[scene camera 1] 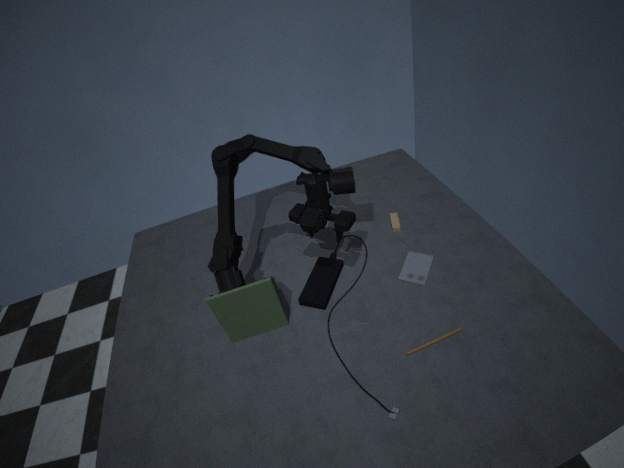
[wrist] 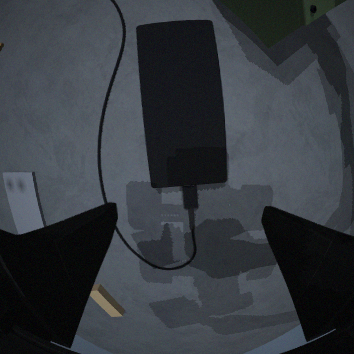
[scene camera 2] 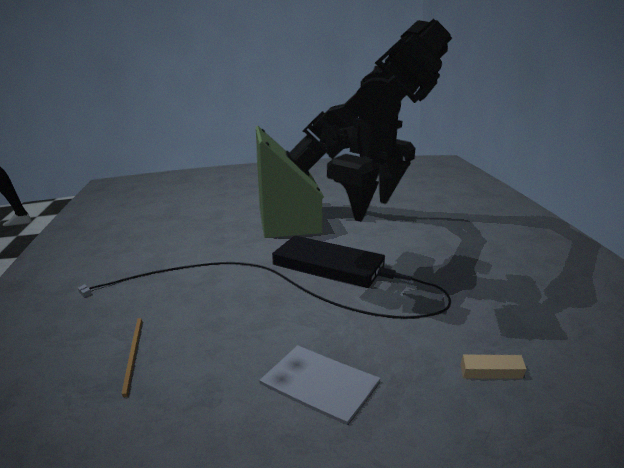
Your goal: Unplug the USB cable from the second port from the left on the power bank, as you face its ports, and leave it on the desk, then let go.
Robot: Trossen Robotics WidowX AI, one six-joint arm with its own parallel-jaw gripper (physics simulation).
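Frame: origin at the arm's base, x ahead, y left, z up, level; millimetres.
Where they show: gripper, fingertip midpoint: (scene camera 1: 325,239) (wrist: 192,213) (scene camera 2: 371,211); arm's base, link origin: (scene camera 1: 232,290) (scene camera 2: 296,163).
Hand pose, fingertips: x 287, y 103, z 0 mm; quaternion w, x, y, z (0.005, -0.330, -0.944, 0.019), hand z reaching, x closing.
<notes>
Things, the pixels of their top centre, and the offset from my fingertips. "pt": a spot on its surface instead. Level surfaces: height alone.
- black power bank, top centre: (wrist: 182,97) (scene camera 2: 328,254) (scene camera 1: 321,279) 62 mm right, 42 mm back, 94 mm down
- desk, surface height: 116 mm down
- black plug, top centre: (wrist: 190,204) (scene camera 2: 391,272) 36 mm left, 18 mm ahead, 101 mm down
- small pale connector, surface spot: (scene camera 2: 84,290) (scene camera 1: 396,410) pt 489 mm right, 36 mm ahead, 105 mm down
- white card-like slab, top centre: (scene camera 2: 319,380) (wrist: 22,207) (scene camera 1: 416,267) 104 mm right, 243 mm ahead, 110 mm down
- tan block, top centre: (scene camera 2: 494,361) (wrist: 104,304) (scene camera 1: 394,220) 115 mm left, 260 mm ahead, 99 mm down
- orange stick, top centre: (scene camera 2: 132,352) (scene camera 1: 434,340) 352 mm right, 187 mm ahead, 109 mm down
The black power bank (scene camera 1: 321,283) (scene camera 2: 327,257) (wrist: 182,100) lies flat on the desk (scene camera 1: 201,392) (scene camera 2: 191,433) (wrist: 270,125). The black plug (scene camera 2: 387,272) (wrist: 190,197) of the USB cable sits in its port end; two pale ports show beside it in the second scene view. The cable (scene camera 1: 328,322) (scene camera 2: 322,298) (wrist: 101,130) loops round beside the power bank to a small pale connector (scene camera 1: 393,413) (scene camera 2: 84,290) at its far end. My gripper (scene camera 1: 325,236) (scene camera 2: 371,211) (wrist: 192,213) is open and empty, above the desk near the port end. In the wrist view the plug shows between the fingertips.
The green arm base (scene camera 1: 249,309) (scene camera 2: 289,201) (wrist: 272,20) stands beside the power bank. A white card-like slab (scene camera 1: 416,267) (scene camera 2: 320,382) (wrist: 22,200), a tan block (scene camera 1: 395,221) (scene camera 2: 493,366) (wrist: 107,301) and an orange stick (scene camera 1: 433,341) (scene camera 2: 132,357) lie on the cable's side.
</notes>
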